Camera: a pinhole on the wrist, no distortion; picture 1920 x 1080 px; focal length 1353.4 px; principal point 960.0 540.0 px. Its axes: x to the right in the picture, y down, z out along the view. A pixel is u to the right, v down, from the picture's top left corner.
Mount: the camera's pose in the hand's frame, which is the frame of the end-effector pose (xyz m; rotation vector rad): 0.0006 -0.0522 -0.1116 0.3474 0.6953 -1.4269
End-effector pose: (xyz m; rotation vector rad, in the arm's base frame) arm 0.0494 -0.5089 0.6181 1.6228 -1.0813 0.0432
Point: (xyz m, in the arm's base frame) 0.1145 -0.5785 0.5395
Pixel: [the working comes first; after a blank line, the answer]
In the camera's frame: -0.0611 -0.0011 0.1652

459.9 530.6
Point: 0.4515 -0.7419 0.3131
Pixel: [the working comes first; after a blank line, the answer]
In the camera's frame: 0.2198 0.1025 0.4845

1573.9 826.3
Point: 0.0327 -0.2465 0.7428
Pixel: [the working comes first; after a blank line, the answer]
In the camera's frame: -0.0491 -0.0525 -0.2291

behind the camera
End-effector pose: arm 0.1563 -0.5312 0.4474 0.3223 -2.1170 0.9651
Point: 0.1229 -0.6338 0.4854
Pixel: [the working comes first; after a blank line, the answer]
In the camera's frame: -0.1018 0.0029 0.1656

127.7 563.5
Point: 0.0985 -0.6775 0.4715
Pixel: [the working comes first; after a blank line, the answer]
In the camera's frame: -0.1258 -0.0054 0.2109

152.7 505.4
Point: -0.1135 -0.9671 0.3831
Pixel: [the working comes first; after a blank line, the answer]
In the camera's frame: -0.3194 -0.0262 0.5251

136.9 472.5
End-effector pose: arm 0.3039 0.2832 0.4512 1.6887 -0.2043 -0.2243
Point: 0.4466 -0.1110 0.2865
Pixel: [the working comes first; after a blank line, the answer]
In the camera's frame: -0.2482 0.1446 0.4513

215.6 973.6
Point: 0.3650 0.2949 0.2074
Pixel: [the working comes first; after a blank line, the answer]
In the camera's frame: 0.0773 0.0132 0.2180

1440.0 622.0
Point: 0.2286 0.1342 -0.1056
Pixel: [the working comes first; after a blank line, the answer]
In the camera's frame: 0.1604 -0.1466 0.5496

1354.9 179.0
